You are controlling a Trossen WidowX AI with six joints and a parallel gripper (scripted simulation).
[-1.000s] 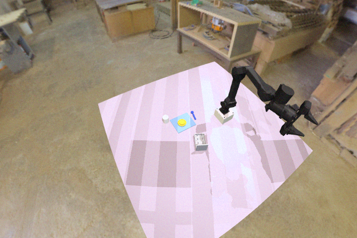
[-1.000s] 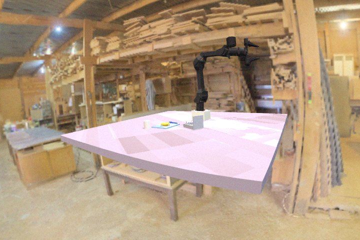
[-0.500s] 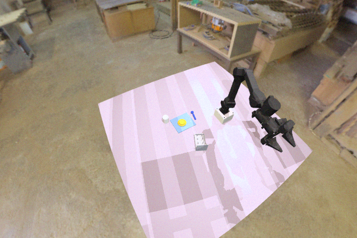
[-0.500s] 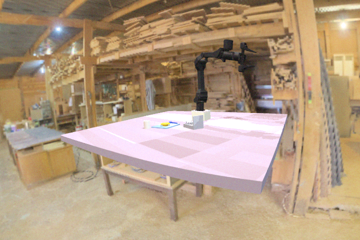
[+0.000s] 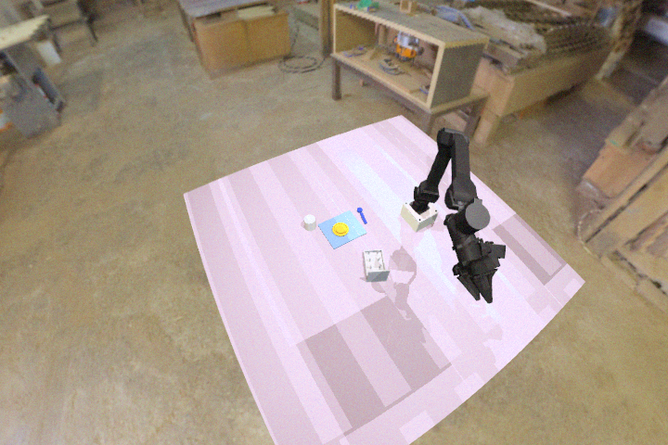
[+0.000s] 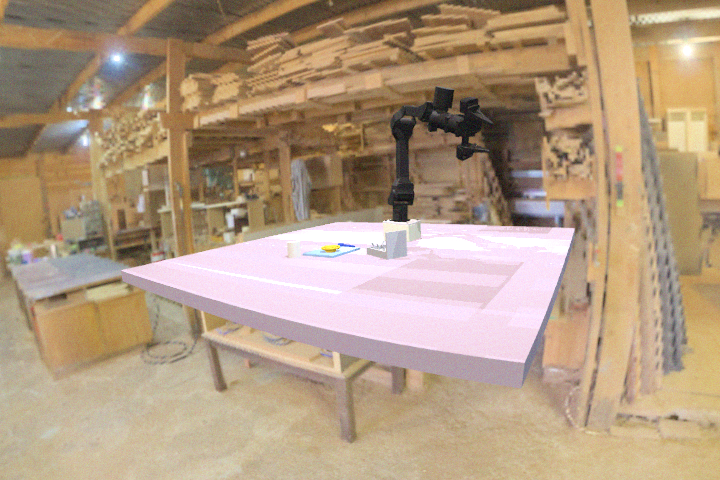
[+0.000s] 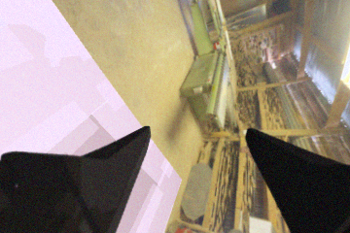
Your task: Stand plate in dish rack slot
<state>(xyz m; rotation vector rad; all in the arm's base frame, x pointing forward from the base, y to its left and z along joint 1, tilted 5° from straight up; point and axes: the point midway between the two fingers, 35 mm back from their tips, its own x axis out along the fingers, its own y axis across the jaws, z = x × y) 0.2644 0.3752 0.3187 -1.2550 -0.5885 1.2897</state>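
Right now the yellow plate is 3 cm ahead of my gripper tip, 54 cm to the right of it and 32 cm below it. Round my gripper tip: blue spoon: 9 cm behind, 57 cm to the right, 34 cm below; then grey dish rack: 1 cm ahead, 34 cm to the right, 32 cm below; then light blue mat: 2 cm ahead, 55 cm to the right, 34 cm below.
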